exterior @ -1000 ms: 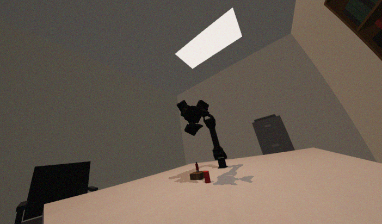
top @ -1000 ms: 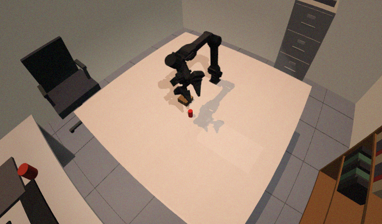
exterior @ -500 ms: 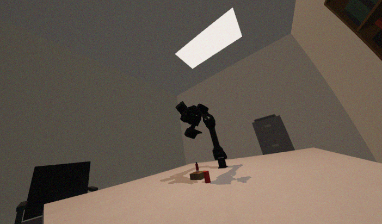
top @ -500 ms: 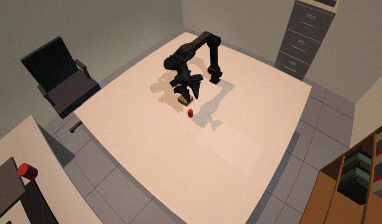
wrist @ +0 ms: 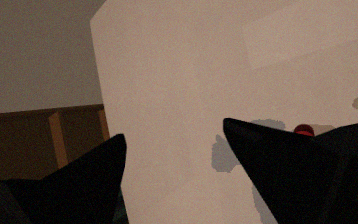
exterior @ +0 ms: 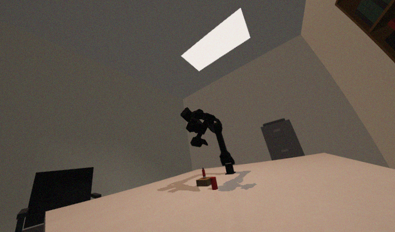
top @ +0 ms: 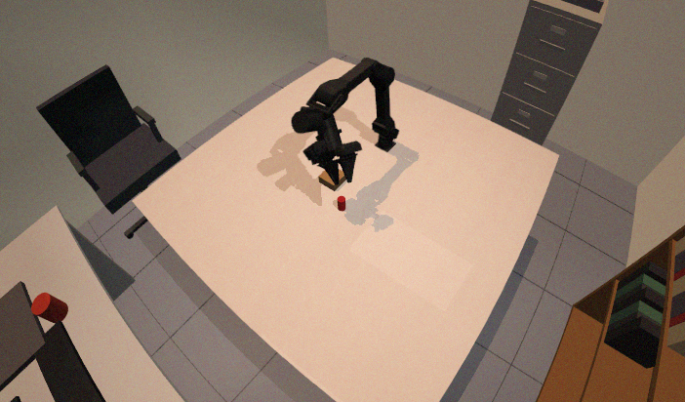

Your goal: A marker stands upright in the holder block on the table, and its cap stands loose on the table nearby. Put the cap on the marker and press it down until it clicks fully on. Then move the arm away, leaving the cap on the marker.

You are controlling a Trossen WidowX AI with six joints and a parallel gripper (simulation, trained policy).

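The red cap is 200 mm below my gripper tip, 60 mm to the right of it and 60 mm behind it. Also, from my gripper tip: tan holder block (210 mm below, 160 mm to the right, 130 mm behind); marker (160 mm to the right, 160 mm below, 130 mm behind).
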